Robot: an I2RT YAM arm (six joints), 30 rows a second.
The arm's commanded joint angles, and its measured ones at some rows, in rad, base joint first. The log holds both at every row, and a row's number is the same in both.
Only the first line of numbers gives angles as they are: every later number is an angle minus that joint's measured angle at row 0.
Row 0, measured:
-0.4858 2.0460 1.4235 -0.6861 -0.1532 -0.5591
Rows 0 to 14, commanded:
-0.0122 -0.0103 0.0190 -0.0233 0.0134 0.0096
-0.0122 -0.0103 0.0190 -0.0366 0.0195 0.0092
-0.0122 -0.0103 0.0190 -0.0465 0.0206 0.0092
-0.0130 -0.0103 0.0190 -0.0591 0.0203 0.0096
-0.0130 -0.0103 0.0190 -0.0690 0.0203 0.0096
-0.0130 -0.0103 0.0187 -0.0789 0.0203 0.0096
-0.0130 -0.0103 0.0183 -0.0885 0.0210 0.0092
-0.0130 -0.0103 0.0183 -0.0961 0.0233 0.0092
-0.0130 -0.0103 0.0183 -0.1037 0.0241 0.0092
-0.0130 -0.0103 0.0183 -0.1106 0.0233 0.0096
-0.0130 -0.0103 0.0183 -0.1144 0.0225 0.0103
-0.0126 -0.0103 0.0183 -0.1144 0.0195 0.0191
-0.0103 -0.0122 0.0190 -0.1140 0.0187 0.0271
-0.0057 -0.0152 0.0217 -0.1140 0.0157 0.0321
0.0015 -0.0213 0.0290 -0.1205 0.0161 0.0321
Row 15, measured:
-0.0095 0.0000 0.0034 -0.1125 0.0107 0.0111
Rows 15 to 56, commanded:
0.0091 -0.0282 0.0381 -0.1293 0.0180 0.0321
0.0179 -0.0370 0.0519 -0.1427 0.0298 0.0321
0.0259 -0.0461 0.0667 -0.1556 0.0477 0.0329
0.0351 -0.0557 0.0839 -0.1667 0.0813 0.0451
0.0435 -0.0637 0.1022 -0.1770 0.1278 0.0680
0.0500 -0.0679 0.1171 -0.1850 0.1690 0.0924
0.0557 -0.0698 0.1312 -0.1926 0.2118 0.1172
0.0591 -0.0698 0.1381 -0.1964 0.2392 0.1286
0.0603 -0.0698 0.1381 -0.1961 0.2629 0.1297
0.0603 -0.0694 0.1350 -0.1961 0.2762 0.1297
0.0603 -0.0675 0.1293 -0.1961 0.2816 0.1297
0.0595 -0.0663 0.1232 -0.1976 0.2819 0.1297
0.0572 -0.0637 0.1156 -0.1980 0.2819 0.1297
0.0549 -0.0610 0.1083 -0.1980 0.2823 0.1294
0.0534 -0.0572 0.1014 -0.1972 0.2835 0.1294
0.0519 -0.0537 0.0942 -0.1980 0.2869 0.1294
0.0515 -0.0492 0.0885 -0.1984 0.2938 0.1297
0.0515 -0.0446 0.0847 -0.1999 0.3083 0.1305
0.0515 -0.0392 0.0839 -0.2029 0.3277 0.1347
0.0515 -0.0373 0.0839 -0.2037 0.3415 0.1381
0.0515 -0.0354 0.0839 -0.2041 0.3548 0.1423
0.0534 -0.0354 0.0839 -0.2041 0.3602 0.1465
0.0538 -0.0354 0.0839 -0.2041 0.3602 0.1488
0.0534 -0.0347 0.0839 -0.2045 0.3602 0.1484
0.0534 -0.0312 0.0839 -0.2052 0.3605 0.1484
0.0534 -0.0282 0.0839 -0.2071 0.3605 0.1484
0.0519 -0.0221 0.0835 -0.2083 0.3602 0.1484
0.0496 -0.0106 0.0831 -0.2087 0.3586 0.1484
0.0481 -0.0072 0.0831 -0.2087 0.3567 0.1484
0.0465 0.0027 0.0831 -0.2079 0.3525 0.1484
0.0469 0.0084 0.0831 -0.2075 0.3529 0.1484
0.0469 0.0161 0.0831 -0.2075 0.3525 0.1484
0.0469 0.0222 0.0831 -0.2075 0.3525 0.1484
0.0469 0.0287 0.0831 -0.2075 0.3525 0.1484
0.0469 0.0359 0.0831 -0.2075 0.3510 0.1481
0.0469 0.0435 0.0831 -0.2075 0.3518 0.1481
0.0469 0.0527 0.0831 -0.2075 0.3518 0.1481
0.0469 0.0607 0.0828 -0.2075 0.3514 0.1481
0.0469 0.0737 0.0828 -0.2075 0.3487 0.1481
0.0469 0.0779 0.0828 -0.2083 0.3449 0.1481
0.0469 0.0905 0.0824 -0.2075 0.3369 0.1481
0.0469 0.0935 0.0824 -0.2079 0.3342 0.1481
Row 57, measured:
0.0538 0.0615 0.0934 -0.2052 0.3403 0.1252
